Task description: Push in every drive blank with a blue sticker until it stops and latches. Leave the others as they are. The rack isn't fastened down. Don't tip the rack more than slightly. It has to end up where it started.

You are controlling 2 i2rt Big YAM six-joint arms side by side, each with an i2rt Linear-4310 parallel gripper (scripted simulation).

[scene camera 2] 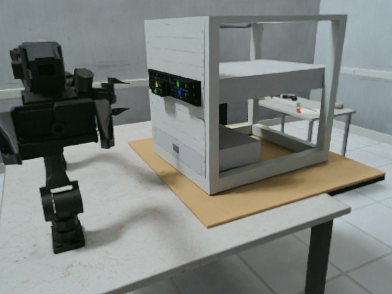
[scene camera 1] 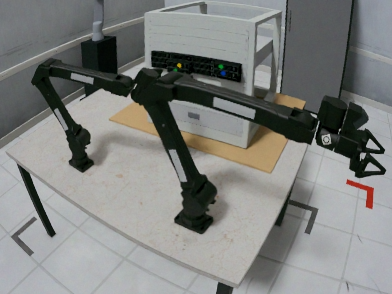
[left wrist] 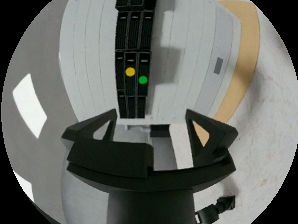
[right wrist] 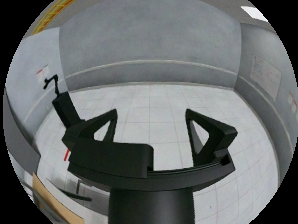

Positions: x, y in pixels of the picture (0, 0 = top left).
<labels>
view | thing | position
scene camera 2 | right gripper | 66, 151
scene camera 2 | white rack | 190, 138
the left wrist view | left gripper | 151, 112
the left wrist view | white rack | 193, 56
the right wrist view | right gripper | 151, 112
</labels>
